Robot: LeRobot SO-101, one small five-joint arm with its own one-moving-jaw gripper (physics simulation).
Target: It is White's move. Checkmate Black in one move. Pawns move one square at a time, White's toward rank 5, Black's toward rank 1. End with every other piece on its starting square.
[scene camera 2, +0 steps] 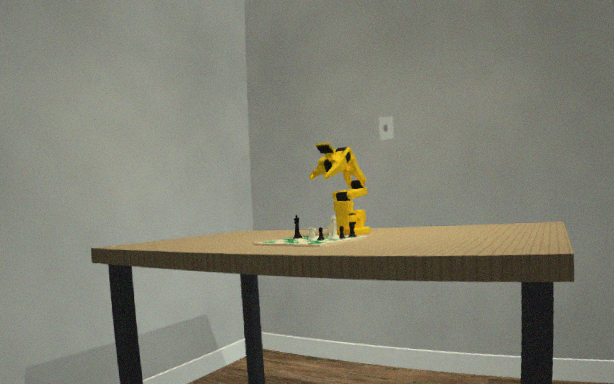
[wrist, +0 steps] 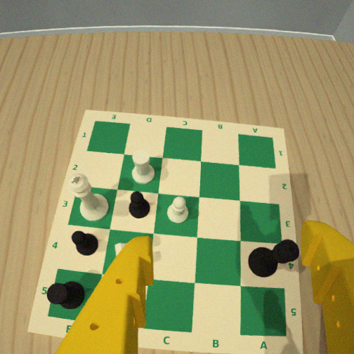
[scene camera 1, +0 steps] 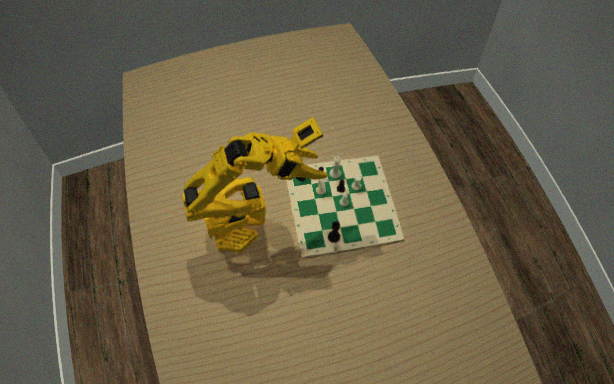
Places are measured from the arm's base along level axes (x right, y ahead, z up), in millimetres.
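Pixels of known places: hand at its tool point: [scene camera 2: 324, 177] [scene camera 1: 316, 157]; arm's base at its link origin: [scene camera 2: 349, 234] [scene camera 1: 242, 227].
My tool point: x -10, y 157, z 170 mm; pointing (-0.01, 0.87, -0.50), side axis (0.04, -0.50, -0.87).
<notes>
Ahead of a thing's pixels: the offset from my tool point to its top centre. "*": to the spot under its first point. Level surfaces: height alone.
My gripper [scene camera 1: 320, 165] [scene camera 2: 319, 177] [wrist: 227, 232] is open and empty, high above the board {* dx +130, dy +147, dz -164 mm} [scene camera 1: 398, 236] [wrist: 215, 344]. In the wrist view, the white king [wrist: 92, 204] stands on E3, the white rook [wrist: 143, 170] on D2 and the white pawn [wrist: 178, 211] on C3. A white piece [wrist: 120, 249] on D4 is mostly hidden by the left jaw; it shows in scene camera 1 [scene camera 1: 321, 188]. The black king {dx +88, dy +16, dz -100 mm} [wrist: 262, 262] [scene camera 1: 334, 234] [scene camera 2: 297, 227] stands on A4. Black pawns stand on D3 [wrist: 139, 206] and E4 [wrist: 86, 243]. A black piece {dx -72, dy -3, dz -130 mm} [wrist: 71, 295] [scene camera 2: 352, 228] stands on E5.
The board lies on the wooden table {dz -170 mm} [scene camera 1: 250, 90] [scene camera 2: 450, 242], beside the arm's yellow base [scene camera 1: 237, 239]. The closely set pieces on columns C to E are near the left jaw in the wrist view. The arm's shadow falls past column A.
</notes>
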